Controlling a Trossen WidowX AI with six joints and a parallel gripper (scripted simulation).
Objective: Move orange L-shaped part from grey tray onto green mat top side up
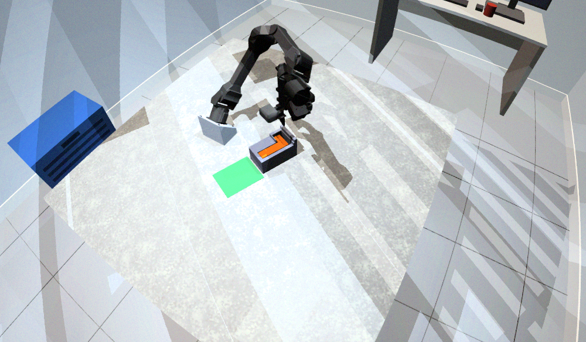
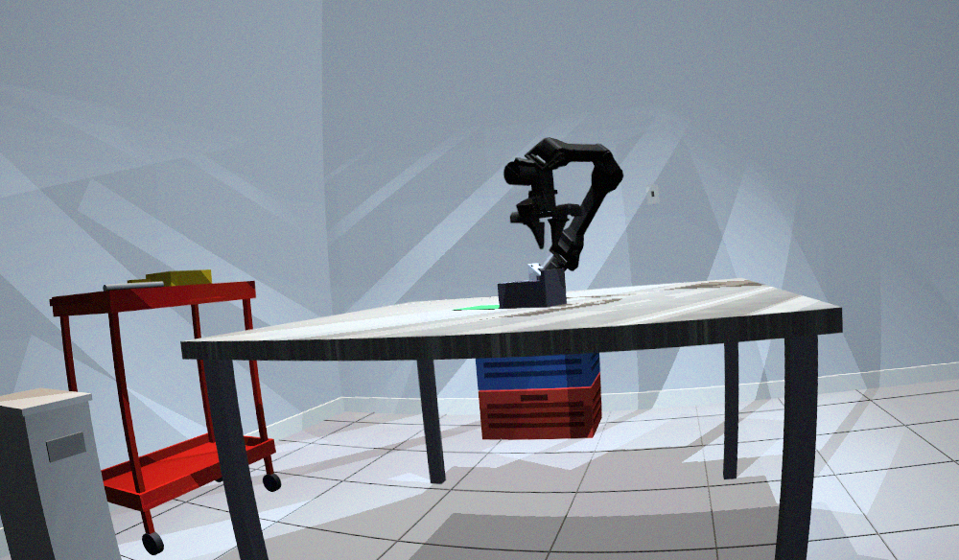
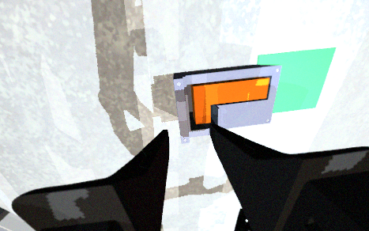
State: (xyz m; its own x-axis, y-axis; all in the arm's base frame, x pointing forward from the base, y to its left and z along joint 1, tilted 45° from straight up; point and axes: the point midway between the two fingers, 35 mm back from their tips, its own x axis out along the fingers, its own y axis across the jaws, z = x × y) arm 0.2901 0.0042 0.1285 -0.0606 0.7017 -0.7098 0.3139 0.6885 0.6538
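My gripper tip is 9 cm above the orange L-shaped part, 5 cm to the left of it and 2 cm past it. Round my gripper tip: green mat (21 cm to the right, 16 cm below, 7 cm behind).
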